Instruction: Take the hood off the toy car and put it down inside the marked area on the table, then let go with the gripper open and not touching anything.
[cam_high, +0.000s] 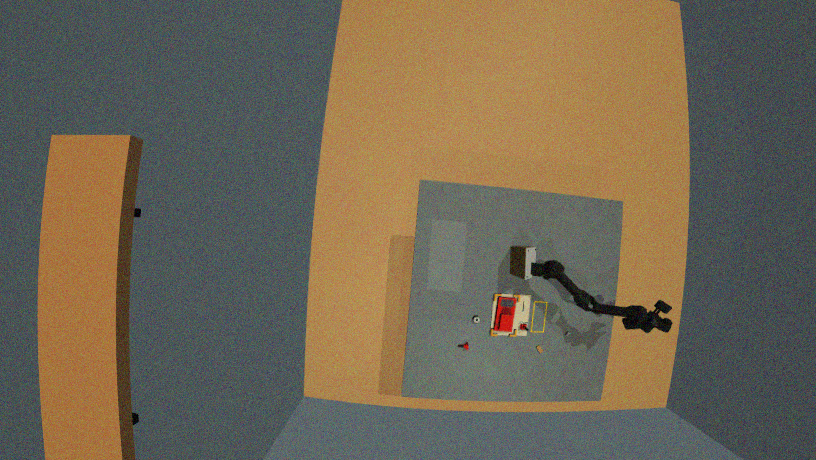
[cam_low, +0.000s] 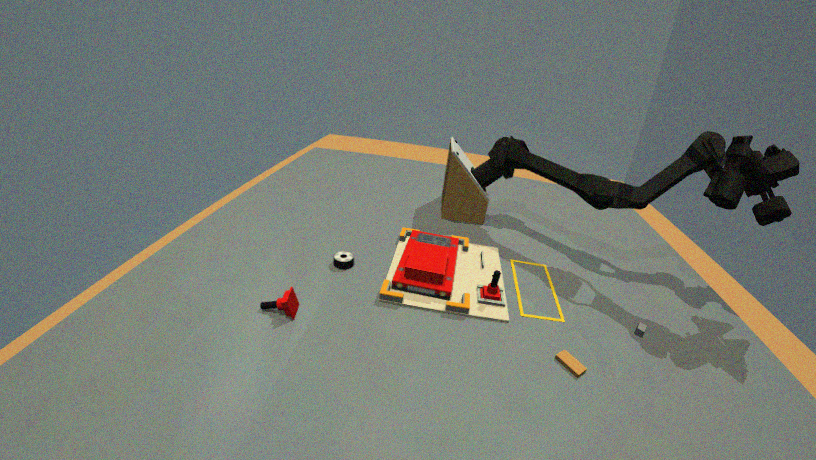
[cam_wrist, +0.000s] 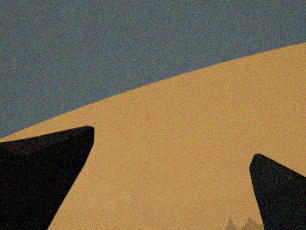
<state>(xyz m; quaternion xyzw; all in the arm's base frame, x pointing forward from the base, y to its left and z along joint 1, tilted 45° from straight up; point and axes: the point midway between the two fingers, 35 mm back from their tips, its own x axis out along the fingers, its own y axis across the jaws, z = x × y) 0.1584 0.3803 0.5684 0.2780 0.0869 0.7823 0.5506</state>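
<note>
My gripper tip is now 200 mm short of the hood, 770 mm to the left of it and 200 mm above it. From my gripper tip the other things lie so: wooden block 350 mm ahead, 510 mm to the right, 240 mm below; then wheel 210 mm ahead, 930 mm to the right, 230 mm below.
</note>
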